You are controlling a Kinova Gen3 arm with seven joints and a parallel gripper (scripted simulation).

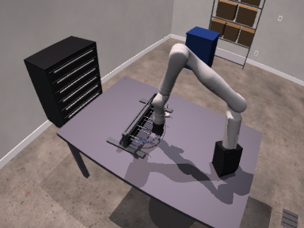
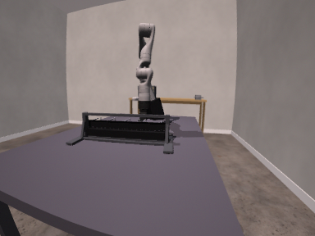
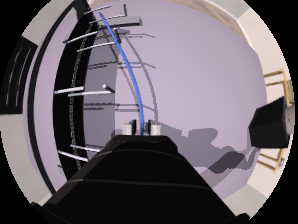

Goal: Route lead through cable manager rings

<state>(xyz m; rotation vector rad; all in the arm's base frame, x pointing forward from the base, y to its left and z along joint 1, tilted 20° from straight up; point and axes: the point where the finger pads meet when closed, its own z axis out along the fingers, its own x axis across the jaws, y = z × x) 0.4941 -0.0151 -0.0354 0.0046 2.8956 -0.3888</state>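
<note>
The black rack is 16 cm ahead of my hand, 6 cm to the right of it and 3 cm above it.
</note>
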